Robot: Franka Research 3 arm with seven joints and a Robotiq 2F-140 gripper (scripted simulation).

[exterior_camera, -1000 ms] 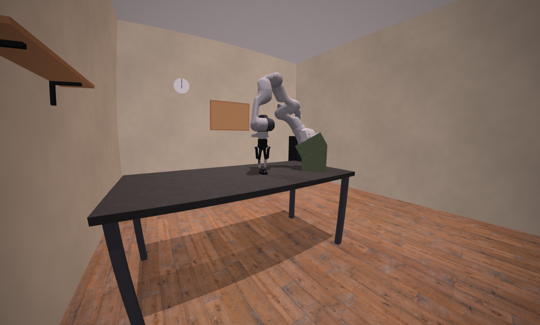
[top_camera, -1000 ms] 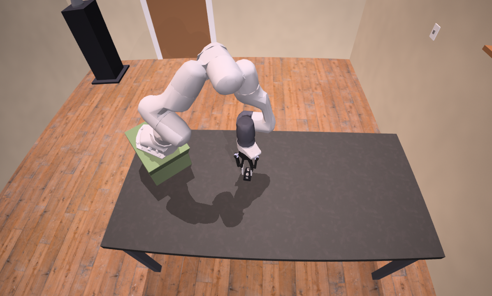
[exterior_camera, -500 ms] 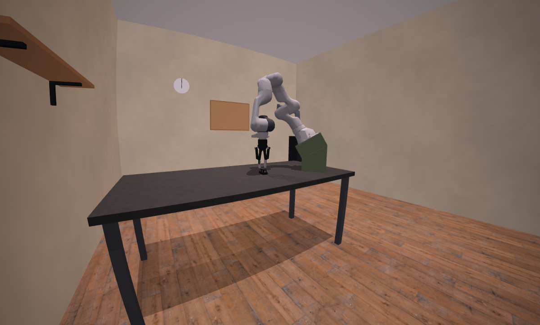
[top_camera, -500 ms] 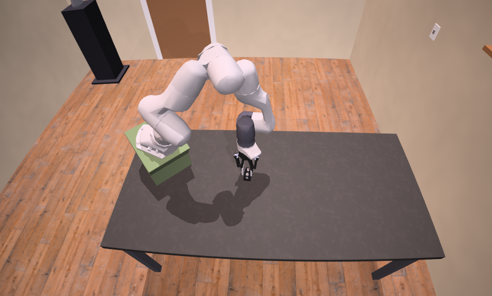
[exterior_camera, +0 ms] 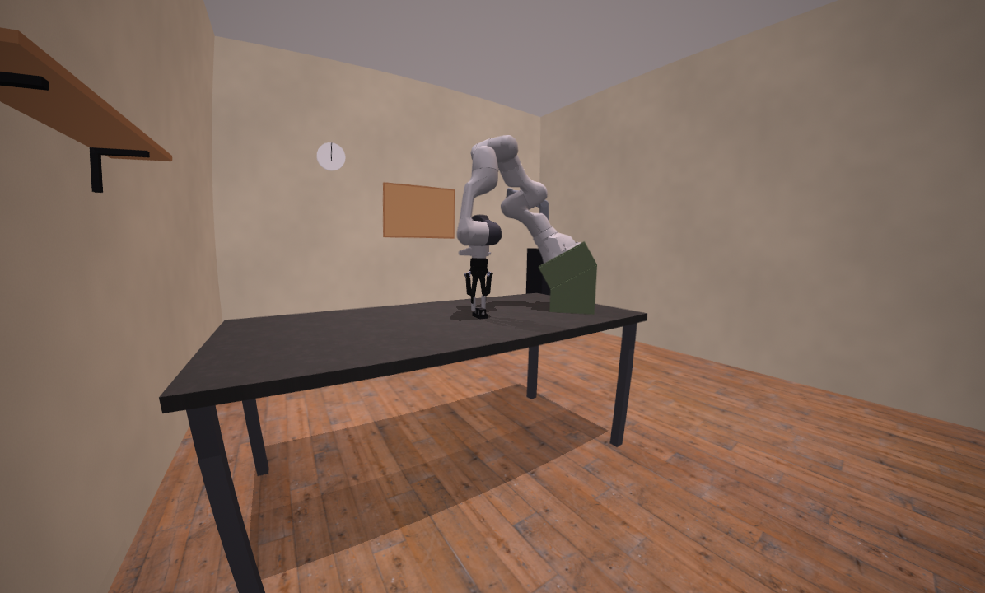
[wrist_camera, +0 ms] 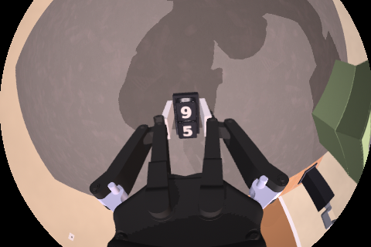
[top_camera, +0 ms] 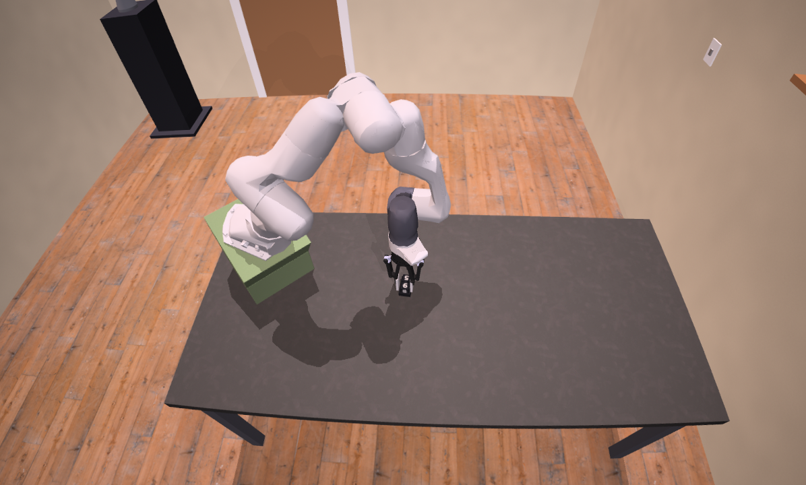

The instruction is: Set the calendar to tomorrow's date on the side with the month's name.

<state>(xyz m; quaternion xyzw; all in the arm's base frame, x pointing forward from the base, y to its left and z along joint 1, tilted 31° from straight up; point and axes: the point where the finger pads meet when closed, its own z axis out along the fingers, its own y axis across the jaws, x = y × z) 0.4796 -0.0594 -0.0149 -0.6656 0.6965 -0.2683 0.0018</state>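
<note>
The dark date cube is 3 cm below my hand. From my hand the other things lie so: black tray: 5 cm below, 2 cm to the left.
</note>
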